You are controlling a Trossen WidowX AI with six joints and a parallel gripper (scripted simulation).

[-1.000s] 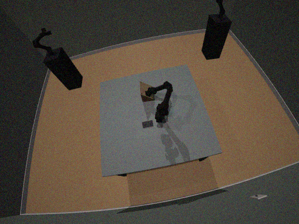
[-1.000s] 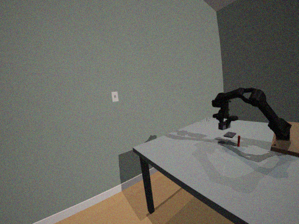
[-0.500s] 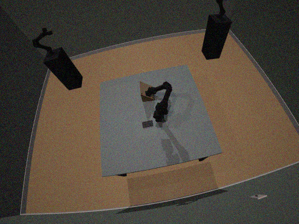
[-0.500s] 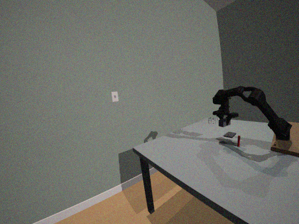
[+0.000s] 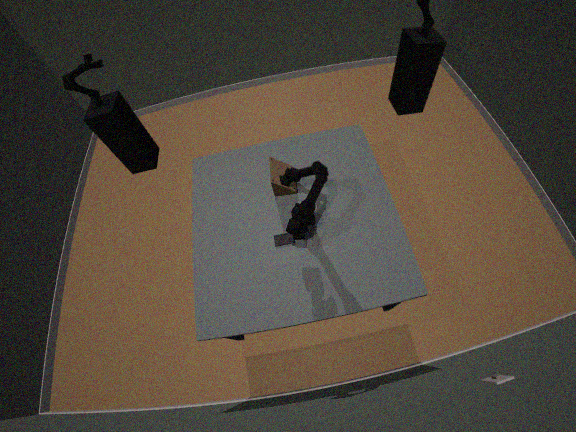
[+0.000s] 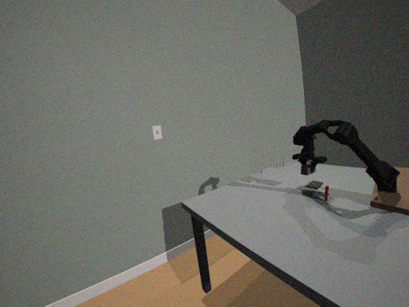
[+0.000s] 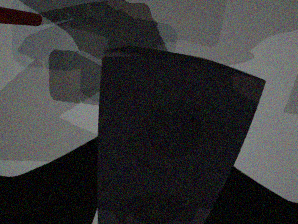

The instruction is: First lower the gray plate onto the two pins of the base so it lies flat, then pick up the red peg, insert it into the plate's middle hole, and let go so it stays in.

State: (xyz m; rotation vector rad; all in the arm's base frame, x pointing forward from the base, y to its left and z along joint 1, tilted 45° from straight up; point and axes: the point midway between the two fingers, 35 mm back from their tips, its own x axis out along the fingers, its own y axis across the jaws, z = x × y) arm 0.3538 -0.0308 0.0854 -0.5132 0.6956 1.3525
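My gripper tip is now 11 cm above the dark base, 10 cm to the left of it and 1 cm past it. Also, from my gripper tip: red peg: 13 cm behind, 8 cm to the left, 8 cm below; then gray plate: 3 cm above.
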